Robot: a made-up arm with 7 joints. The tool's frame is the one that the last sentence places.
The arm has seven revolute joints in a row. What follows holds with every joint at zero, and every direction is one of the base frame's. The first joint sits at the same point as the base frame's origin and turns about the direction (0, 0.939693, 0.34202). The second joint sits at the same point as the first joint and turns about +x. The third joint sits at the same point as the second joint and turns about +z. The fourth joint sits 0.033 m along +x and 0.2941 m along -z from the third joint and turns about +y. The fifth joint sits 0.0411 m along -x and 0.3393 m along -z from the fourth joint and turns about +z. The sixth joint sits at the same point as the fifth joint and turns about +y. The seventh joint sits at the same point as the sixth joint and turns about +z. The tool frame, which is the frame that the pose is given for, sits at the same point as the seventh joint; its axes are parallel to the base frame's.
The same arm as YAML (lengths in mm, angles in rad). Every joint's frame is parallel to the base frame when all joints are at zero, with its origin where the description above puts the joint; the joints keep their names.
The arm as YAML. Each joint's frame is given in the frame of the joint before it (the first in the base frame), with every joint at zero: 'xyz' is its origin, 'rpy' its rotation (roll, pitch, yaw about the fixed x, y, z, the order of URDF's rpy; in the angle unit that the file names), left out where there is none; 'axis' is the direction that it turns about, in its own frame. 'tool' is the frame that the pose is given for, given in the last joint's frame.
units:
  length: mm
  angle: rad
joints:
  - name: joint 1
    type: revolute
    origin:
      xyz: [0.0, 0.0, 0.0]
    axis: [0.0, 0.9397, 0.342]
  - name: joint 2
    type: revolute
    origin:
      xyz: [0.0, 0.0, 0.0]
    axis: [1.0, 0.0, 0.0]
  - name: joint 3
    type: revolute
    origin:
      xyz: [0.0, 0.0, 0.0]
    axis: [0.0, 0.0, 1.0]
  - name: joint 4
    type: revolute
    origin:
      xyz: [33.0, 0.0, -294.1]
    axis: [0.0, 1.0, 0.0]
  - name: joint 5
    type: revolute
    origin:
      xyz: [-41.1, 0.0, -339.3]
    axis: [0.0, 0.0, 1.0]
  - name: joint 6
    type: revolute
    origin:
      xyz: [0.0, 0.0, 0.0]
    axis: [0.0, 1.0, 0.0]
  - name: joint 7
    type: revolute
    origin:
      xyz: [0.0, 0.0, 0.0]
    axis: [0.0, 0.0, 1.0]
tool:
  origin:
    xyz: [0.0, 0.0, 0.0]

